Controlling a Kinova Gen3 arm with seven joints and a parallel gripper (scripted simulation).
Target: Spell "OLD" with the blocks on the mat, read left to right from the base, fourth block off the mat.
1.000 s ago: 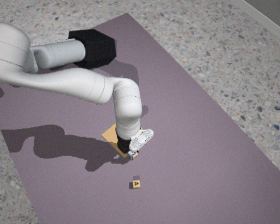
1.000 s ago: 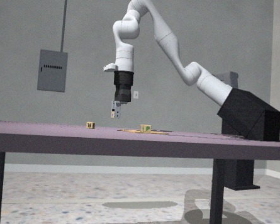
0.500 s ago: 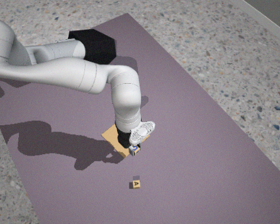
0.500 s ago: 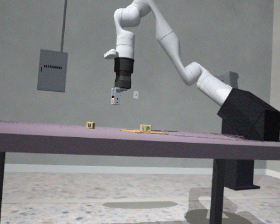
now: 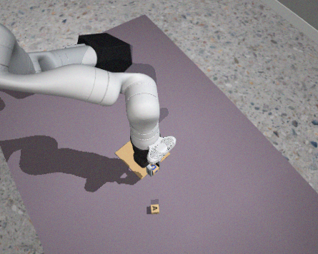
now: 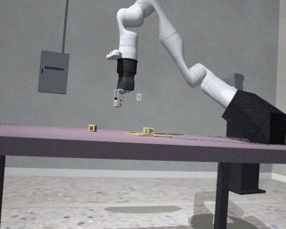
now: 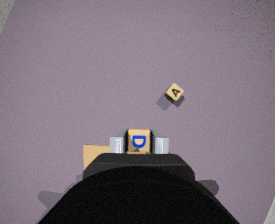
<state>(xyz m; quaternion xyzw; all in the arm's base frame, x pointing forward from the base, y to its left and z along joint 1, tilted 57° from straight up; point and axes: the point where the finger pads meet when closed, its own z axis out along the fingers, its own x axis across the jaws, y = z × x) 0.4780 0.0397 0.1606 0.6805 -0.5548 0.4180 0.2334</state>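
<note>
Now: the L block 11 cm behind my hand, 10 cm below it and 4 cm to the left of it. Also, from my hand: O block (10 cm below, 10 cm behind, 8 cm to the left); D block (right at my hand); tan mat (12 cm below, 11 cm behind, 4 cm to the left).
</note>
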